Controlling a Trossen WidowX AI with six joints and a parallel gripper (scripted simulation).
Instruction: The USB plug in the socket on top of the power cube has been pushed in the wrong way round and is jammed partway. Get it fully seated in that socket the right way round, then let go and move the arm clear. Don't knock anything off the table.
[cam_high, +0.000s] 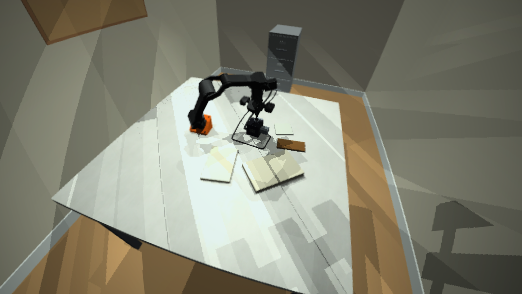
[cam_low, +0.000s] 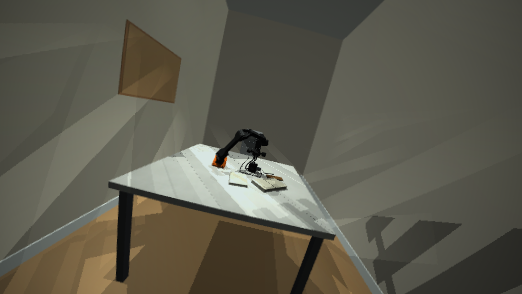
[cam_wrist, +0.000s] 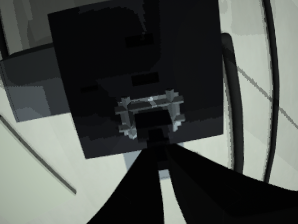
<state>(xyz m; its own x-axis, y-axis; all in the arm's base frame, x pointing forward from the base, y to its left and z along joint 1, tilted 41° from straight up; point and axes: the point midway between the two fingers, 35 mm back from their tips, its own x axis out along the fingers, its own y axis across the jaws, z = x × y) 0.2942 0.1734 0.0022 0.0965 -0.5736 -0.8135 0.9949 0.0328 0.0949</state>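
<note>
The grey USB plug lies 20 mm below my gripper tip. Also, from my gripper tip: brown flat block 230 mm ahead, 100 mm below, 50 mm to the right.
</note>
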